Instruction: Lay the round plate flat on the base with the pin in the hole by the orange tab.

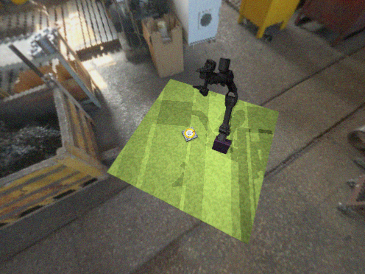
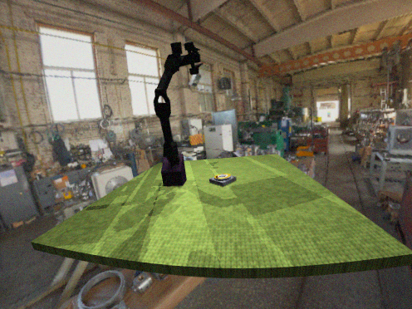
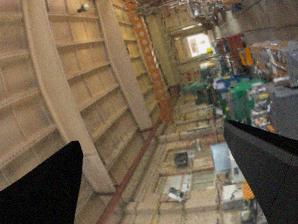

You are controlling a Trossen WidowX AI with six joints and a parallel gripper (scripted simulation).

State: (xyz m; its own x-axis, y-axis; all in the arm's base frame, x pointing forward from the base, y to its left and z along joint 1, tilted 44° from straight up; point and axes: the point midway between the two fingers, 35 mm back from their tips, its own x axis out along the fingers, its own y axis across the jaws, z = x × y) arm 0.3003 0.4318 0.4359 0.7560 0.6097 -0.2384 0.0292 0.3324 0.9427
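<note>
Now: the round plate 3 cm ahead of my gripper tip, 11 cm to the right of it and 77 cm below it. Round my gripper tip: grey square base: 5 cm ahead, 9 cm to the right, 79 cm below.
</note>
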